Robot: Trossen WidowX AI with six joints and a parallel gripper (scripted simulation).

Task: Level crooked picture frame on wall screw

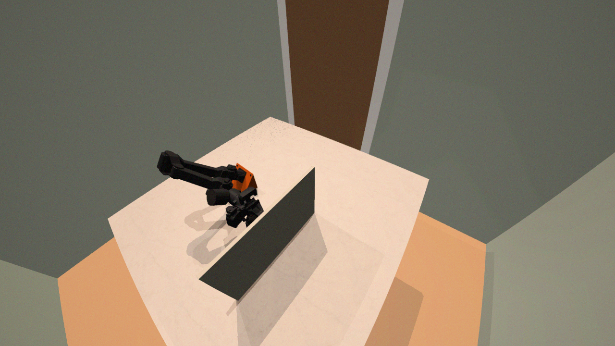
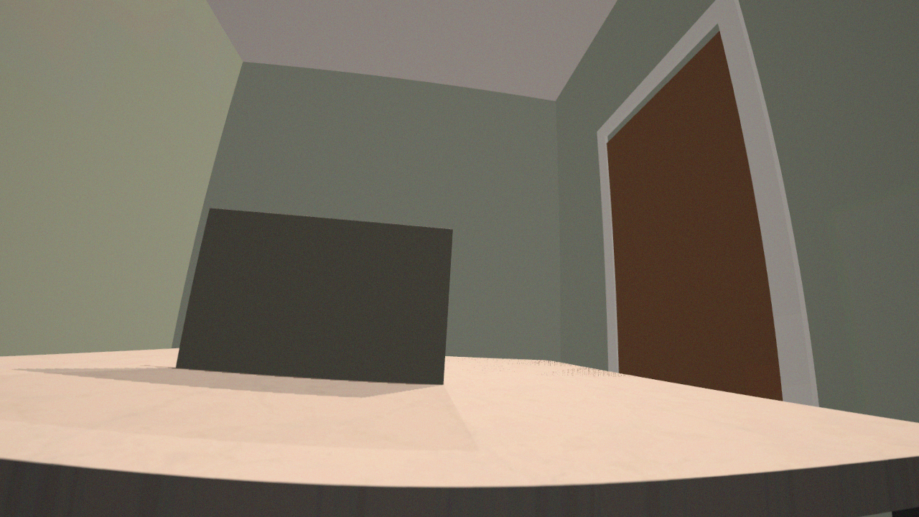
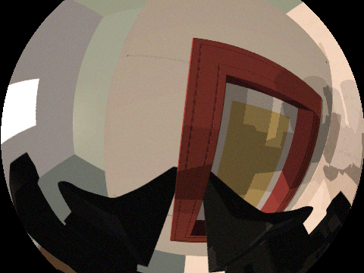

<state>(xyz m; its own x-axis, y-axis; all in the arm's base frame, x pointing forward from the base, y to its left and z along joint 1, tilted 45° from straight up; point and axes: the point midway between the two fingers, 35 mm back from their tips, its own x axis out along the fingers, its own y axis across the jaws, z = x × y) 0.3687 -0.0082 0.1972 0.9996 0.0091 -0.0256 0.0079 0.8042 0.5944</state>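
My gripper tip is 5 cm above the picture frame and 1 cm to the left of it. Round my gripper tip: wall panel: 6 cm below, 2 cm ahead.
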